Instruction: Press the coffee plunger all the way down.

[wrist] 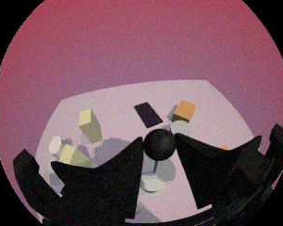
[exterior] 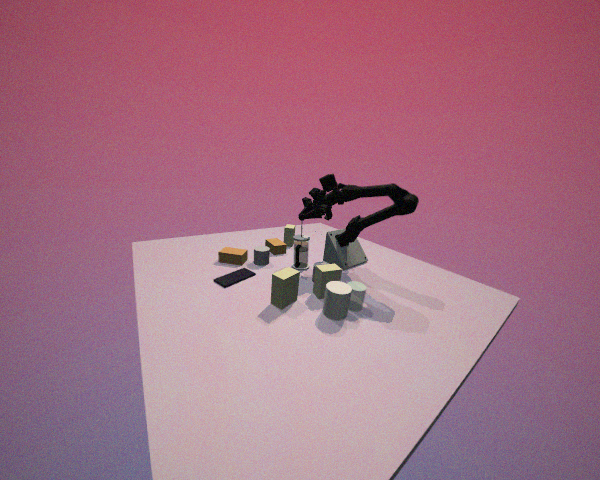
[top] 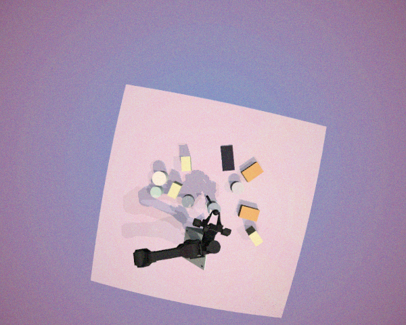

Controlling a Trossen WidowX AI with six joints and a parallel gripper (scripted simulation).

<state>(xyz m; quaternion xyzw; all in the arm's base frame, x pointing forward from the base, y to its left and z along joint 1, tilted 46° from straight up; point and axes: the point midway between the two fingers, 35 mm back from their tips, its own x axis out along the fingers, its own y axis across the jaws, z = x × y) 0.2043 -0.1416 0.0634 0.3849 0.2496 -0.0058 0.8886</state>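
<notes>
Right now the coffee press is 120 mm below my gripper tip and 10 mm to the left of it. Also, from my gripper tip: dark flat slab 280 mm ahead, 230 mm below, 50 mm to the right.
</notes>
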